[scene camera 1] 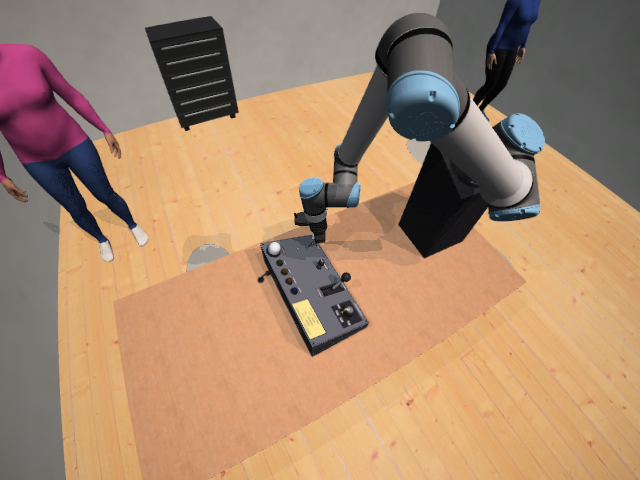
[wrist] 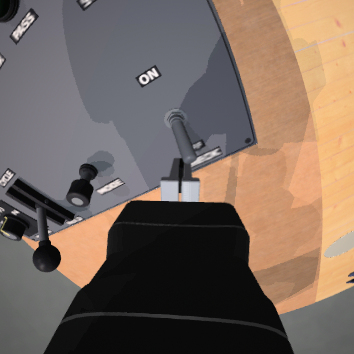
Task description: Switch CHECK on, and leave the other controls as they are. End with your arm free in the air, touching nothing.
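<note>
The CHECK switch is a grey toggle lever [wrist: 182, 137] at the panel's corner. In the wrist view its lever leans toward the partly hidden OFF and CHECK labels, away from the ON label [wrist: 148, 76]. My gripper [wrist: 181, 168] [scene camera 1: 320, 241] is shut and empty. Its fingertips are at the free end of the lever, on the side away from ON; whether they touch it I cannot tell. The control panel [scene camera 1: 313, 274] [wrist: 115, 65] lies on the brown mat [scene camera 1: 206, 361].
Beside CHECK stand the black MODE knob [wrist: 80, 192] [scene camera 1: 320, 264] and a ball-ended slide lever [wrist: 46, 256] [scene camera 1: 345, 277]. The panel also bears a white dome [scene camera 1: 273, 248], several small round buttons and a yellow label [scene camera 1: 309, 318]. Two people stand beyond the mat.
</note>
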